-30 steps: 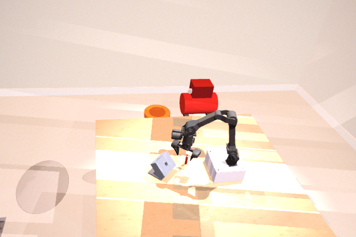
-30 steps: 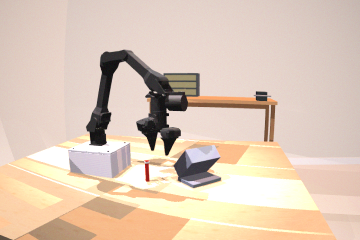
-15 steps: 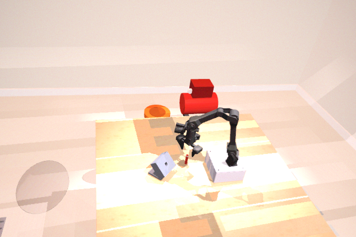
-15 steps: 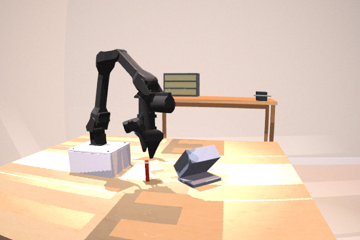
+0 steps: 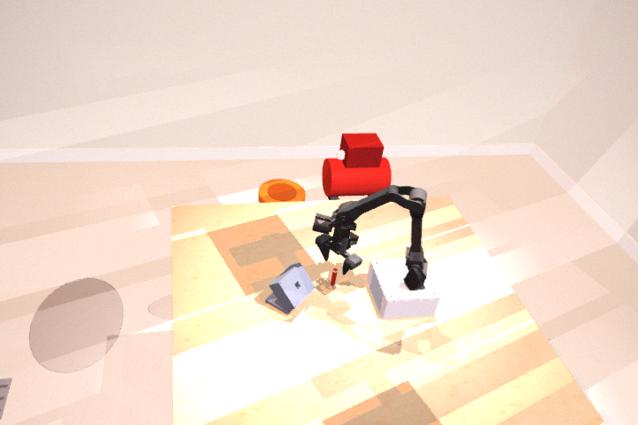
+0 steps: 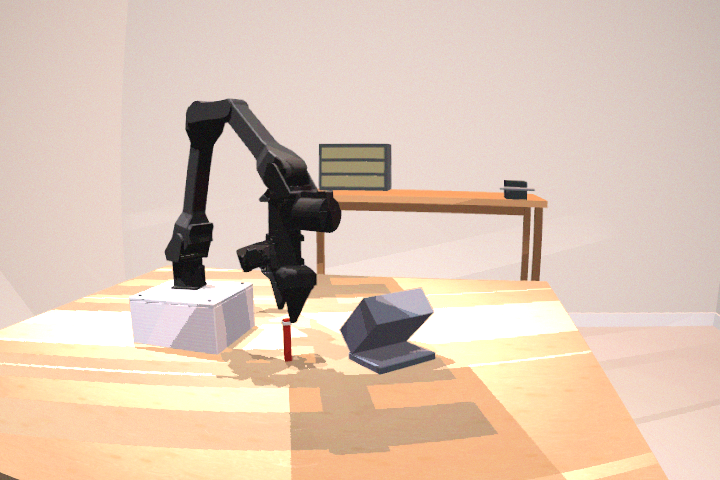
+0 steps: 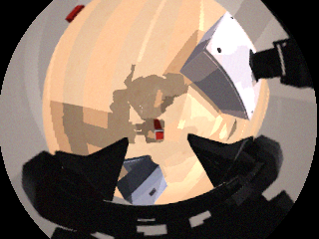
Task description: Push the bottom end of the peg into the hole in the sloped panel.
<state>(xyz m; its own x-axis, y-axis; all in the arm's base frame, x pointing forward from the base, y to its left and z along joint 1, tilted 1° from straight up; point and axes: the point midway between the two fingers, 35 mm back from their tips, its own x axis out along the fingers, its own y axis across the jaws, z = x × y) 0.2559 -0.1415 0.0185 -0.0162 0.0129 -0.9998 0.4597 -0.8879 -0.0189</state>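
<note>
Now: the red peg 3 cm below my gripper tip. Round my gripper tip: grey sloped panel 17 cm ahead, 5 cm to the left, 2 cm below.
</note>
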